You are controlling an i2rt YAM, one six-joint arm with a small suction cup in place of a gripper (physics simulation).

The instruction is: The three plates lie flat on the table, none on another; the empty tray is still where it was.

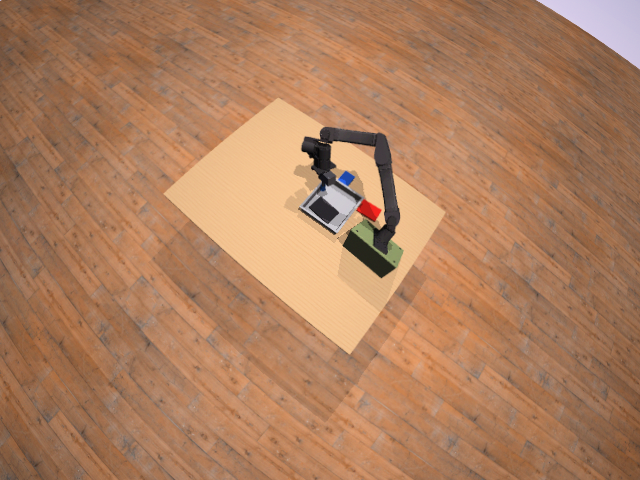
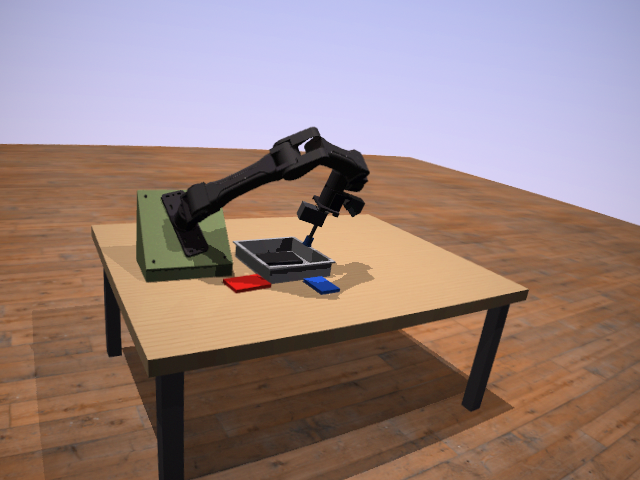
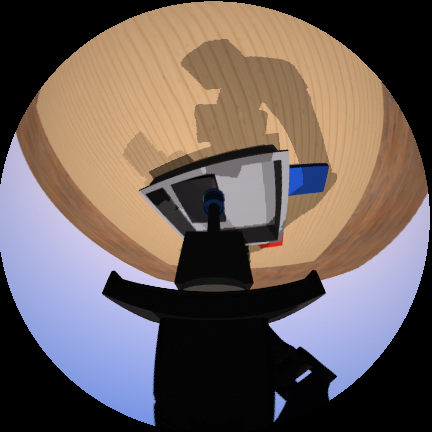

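Pixels of known places: hand, its tool point: [image 1: 322, 189] [image 2: 306, 244] [image 3: 213, 197]; arm's base, origin of its link: [image 1: 379, 241] [image 2: 184, 223].
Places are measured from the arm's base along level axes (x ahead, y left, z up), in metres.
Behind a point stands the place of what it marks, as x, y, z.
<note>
The red plate [image 1: 369, 210] @(0.110, -0.179, -0.123) [image 2: 247, 283] @(0.105, -0.193, -0.123) [image 3: 272, 244] @(0.070, -0.186, -0.123) lies flat on the table beside the tray, on the green base's side. The blue plate [image 1: 346, 178] @(0.301, -0.280, -0.123) [image 2: 321, 284] @(0.297, -0.279, -0.123) [image 3: 310, 179] @(0.304, -0.282, -0.123) lies flat on the table near another tray corner, apart from the red one. The black plate [image 1: 324, 209] @(0.306, -0.054, -0.121) [image 2: 279, 257] @(0.305, -0.057, -0.121) [image 3: 192, 192] @(0.340, -0.055, -0.121) lies inside the grey tray [image 1: 341, 197] @(0.269, -0.167, -0.131) [image 2: 299, 272] @(0.269, -0.209, -0.109) [image 3: 255, 195] @(0.286, -0.167, -0.131), on its floor. My suction cup [image 1: 323, 187] [image 2: 308, 240] [image 3: 213, 200] is open, with no plate on it, near the tray's rim on the side away from the red plate. Its exact height is unclear.
The green wedge-shaped arm base [image 1: 361, 233] @(0.088, 0.039, 0.056) [image 2: 155, 237] @(-0.090, -0.013, -0.029) stands on the wooden table [image 1: 248, 206] @(0.639, 0.134, -0.134) [image 2: 413, 268] @(0.705, -0.279, -0.134) [image 3: 150, 65] @(0.582, -0.115, -0.134), close to the tray and red plate. The tray's raised walls surround the black plate. The arm's shadow falls over the tray and the blue plate.
</note>
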